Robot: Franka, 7 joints.
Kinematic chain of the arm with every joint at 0, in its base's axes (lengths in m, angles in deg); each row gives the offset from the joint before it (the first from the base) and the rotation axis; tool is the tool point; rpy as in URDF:
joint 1: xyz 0 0 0.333 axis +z
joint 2: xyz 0 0 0 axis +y
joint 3: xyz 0 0 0.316 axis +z
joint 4: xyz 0.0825 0 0 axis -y
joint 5: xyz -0.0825 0 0.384 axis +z
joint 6: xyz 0 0 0 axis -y
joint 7: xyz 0.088 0 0 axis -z
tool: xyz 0 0 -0.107 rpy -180 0 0
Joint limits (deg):
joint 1: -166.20..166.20
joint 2: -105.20..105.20
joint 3: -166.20..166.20
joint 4: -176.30..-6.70
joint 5: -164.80..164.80
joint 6: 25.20..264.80
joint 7: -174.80..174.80
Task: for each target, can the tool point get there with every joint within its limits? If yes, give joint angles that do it. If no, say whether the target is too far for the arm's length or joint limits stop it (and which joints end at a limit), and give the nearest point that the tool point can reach.
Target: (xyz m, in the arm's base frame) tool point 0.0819 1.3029 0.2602
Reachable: no: too far | nearest point 0.0537 0.8549 0.2852 | short by 0.450 m
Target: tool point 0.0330 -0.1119 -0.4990
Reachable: no: joint limits stop it (at a limit: joint 2) | nearest point 0.0438 -0.1487 -0.3450 | short by 0.159 m
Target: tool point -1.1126 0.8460 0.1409
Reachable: no: too far | nearest point -0.6765 0.5144 0.2162 | short by 0.553 m
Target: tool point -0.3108 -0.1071 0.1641
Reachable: yes | joints 109.91 27.19 74.92 -160.88 139.00 136.41 -2.85
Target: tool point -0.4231 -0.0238 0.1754
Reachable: yes | joints -102.74 46.37 -60.54 -134.51 -24.75 108.20 48.13
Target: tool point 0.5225 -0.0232 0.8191
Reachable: yes | joints 109.96 -42.39 -80.16 -69.19 54.77 83.76 -144.88
